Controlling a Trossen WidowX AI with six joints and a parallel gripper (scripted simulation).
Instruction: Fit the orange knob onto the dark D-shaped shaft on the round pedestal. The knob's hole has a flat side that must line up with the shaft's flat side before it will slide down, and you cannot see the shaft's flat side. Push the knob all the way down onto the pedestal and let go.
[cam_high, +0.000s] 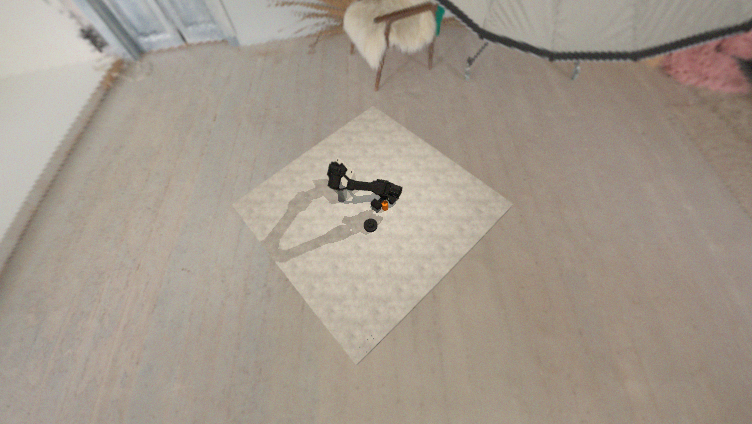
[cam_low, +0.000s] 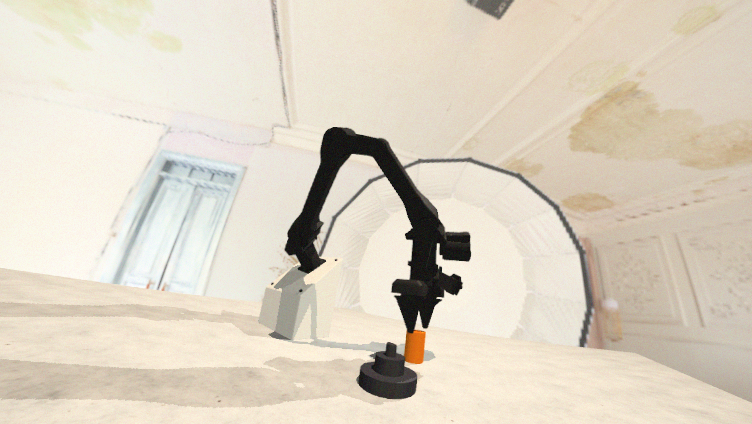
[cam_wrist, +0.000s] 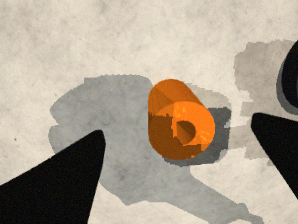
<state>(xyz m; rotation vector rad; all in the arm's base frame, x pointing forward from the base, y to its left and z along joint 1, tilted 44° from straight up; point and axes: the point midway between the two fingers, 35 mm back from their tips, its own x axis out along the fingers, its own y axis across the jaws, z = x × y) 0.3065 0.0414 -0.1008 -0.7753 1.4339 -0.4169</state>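
Right now the orange knob is 30 mm below my gripper tip. Also, from my gripper tip: dark round pedestal 150 mm to the right, 40 mm ahead, 30 mm below.
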